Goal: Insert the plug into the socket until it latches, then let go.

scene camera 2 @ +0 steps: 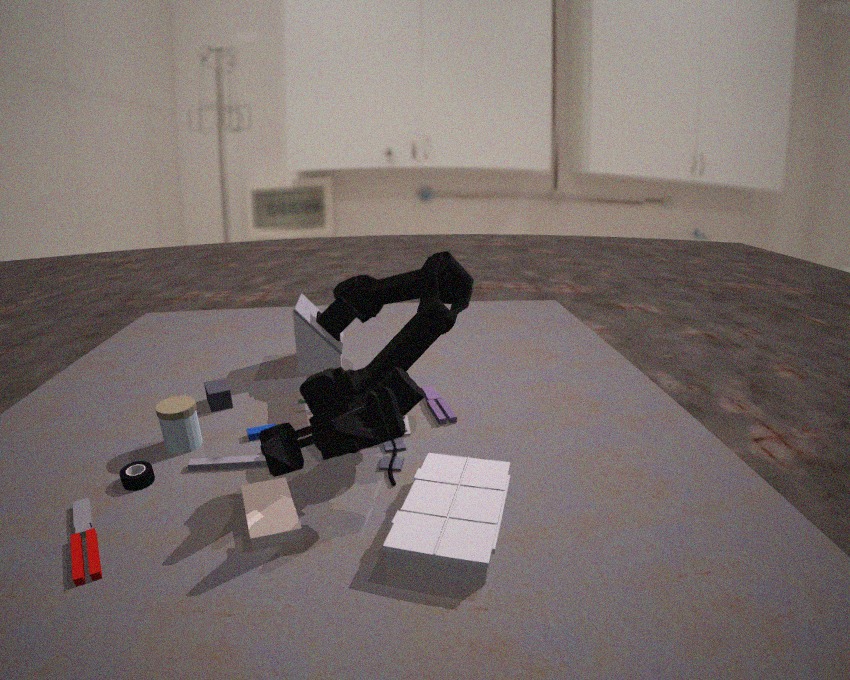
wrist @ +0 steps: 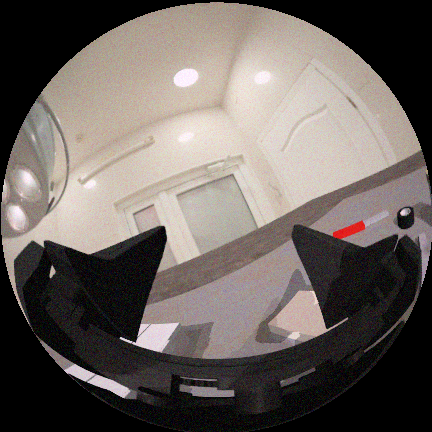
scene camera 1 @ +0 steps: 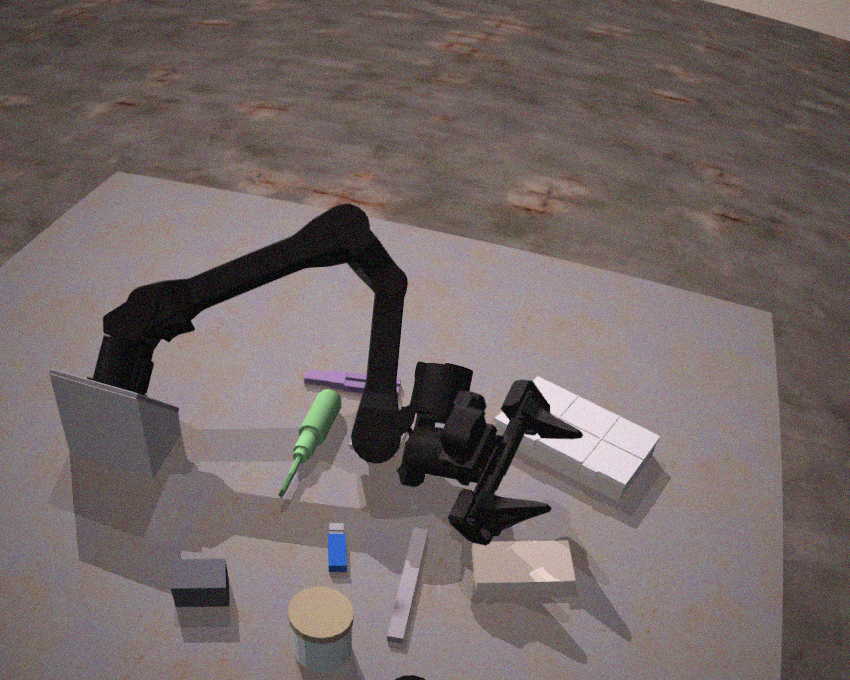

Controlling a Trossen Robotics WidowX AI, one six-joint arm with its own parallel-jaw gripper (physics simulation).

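Places are measured from the arm's base along level axes (x ahead, y left, z up), in millimetres.
Where they show: gripper, fingertip midpoint: [scene camera 2: 296, 438] [wrist: 231, 231] [scene camera 1: 565, 470]; arm's base, origin of the base link: [scene camera 2: 327, 326] [scene camera 1: 116, 389].
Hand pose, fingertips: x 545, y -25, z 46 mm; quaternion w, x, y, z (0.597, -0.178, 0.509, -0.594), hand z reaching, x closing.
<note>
Each offset is from my fingertips to the top centre of the thing. "spot": to the spot under its first point.
My gripper [scene camera 1: 565, 470] [wrist: 231, 231] is open, with its two dark fingers wide apart and nothing between them. It is held above the table, near the beige block and the white tiled block. In the scene camera 2 view, a thin dark cable @(spot: dx -80, dy +109, dz -113 mm) [scene camera 2: 391, 476] shows beside small grey flat pieces @(dx -117, dy +113, dz -115 mm) [scene camera 2: 387, 464], below and behind the gripper. A pale part @(spot: dx -222, dy +148, dz -116 mm) [scene camera 2: 406, 425] peeks out behind the gripper there; the arm mostly hides this area in the scene camera 1 view. I cannot tell for sure which of these parts are the plug and the socket.
A white tiled block @(dx +20, dy +171, dz -85 mm) [scene camera 1: 602, 437] [scene camera 2: 457, 489], beige block @(dx -22, dy -48, dz -105 mm) [scene camera 1: 523, 561] [scene camera 2: 270, 508], grey bar @(dx -141, dy -102, dz -109 mm) [scene camera 1: 409, 584], blue stick @(dx -229, dy -72, dz -108 mm) [scene camera 1: 337, 551], green screwdriver @(dx -305, dy +65, dz -80 mm) [scene camera 1: 320, 418], purple tool @(dx -285, dy +209, dz -108 mm) [scene camera 1: 327, 379], jar @(dx -208, dy -209, dz -49 mm) [scene camera 1: 321, 613] [scene camera 2: 178, 425], dark box @(dx -353, dy -179, dz -85 mm) [scene camera 1: 200, 581], black tape roll @(dx -107, dy -252, dz -101 mm) [scene camera 2: 126, 476] and red-handled tool @(dx +20, dy -281, dz -110 mm) [scene camera 2: 77, 556] [wrist: 349, 230] lie around.
</note>
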